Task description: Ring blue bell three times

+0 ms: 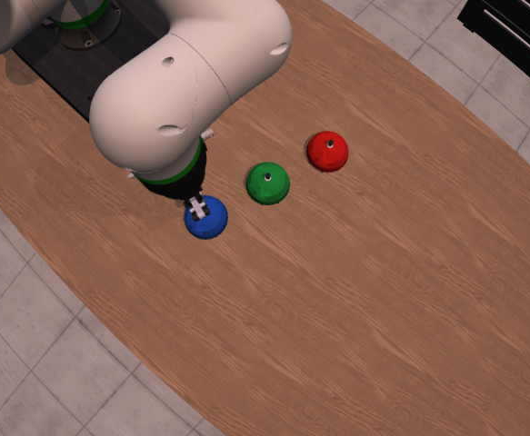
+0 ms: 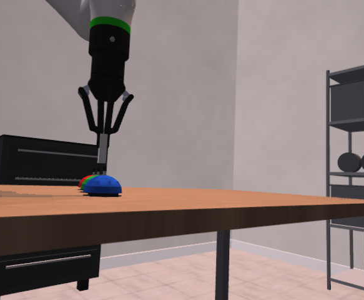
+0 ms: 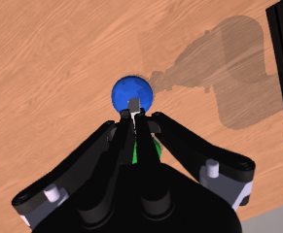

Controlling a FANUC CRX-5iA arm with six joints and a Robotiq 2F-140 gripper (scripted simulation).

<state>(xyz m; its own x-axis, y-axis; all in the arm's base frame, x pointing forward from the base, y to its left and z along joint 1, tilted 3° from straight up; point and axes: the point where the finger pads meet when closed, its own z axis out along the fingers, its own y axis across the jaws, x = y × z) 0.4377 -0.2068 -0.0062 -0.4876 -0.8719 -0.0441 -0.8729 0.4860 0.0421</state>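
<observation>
Right now my hand is 1 cm short of the blue bell and 7 cm above it. Also, from my hand: green bell (7 cm ahead, 11 cm to the left, 7 cm below); red bell (14 cm ahead, 23 cm to the left, 7 cm below).
</observation>
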